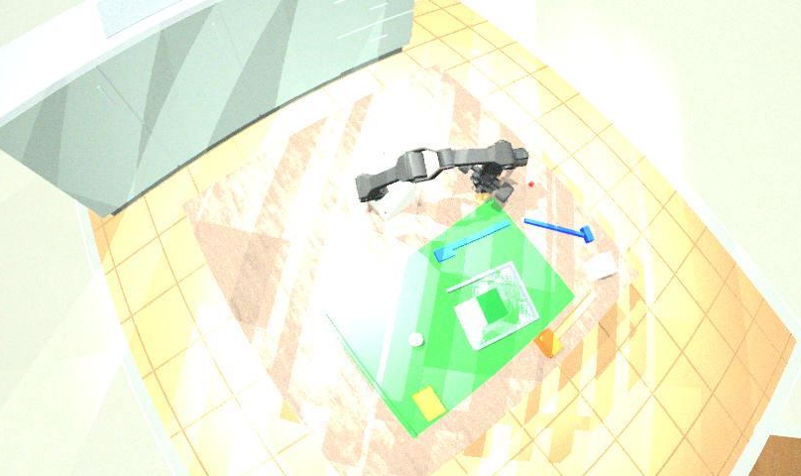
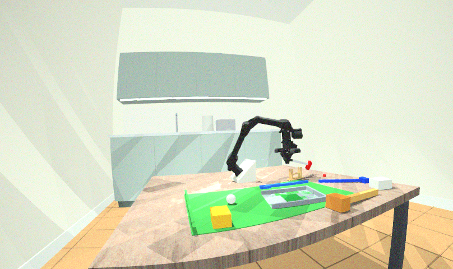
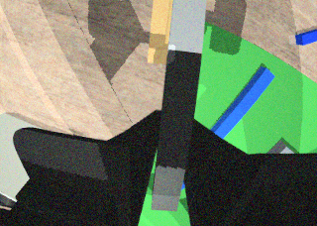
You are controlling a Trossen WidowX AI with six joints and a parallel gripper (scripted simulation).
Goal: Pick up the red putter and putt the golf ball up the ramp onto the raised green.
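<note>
Right now the red putter is 4 cm behind my gripper tip and 10 cm to the left of it. Round my gripper tip: blue putter: 24 cm ahead, 26 cm to the left, 10 cm below; then wooden rack: 3 cm behind, 7 cm to the left, 8 cm below; then tiny red cube: 3 cm ahead, 27 cm to the left, 10 cm below.
</note>
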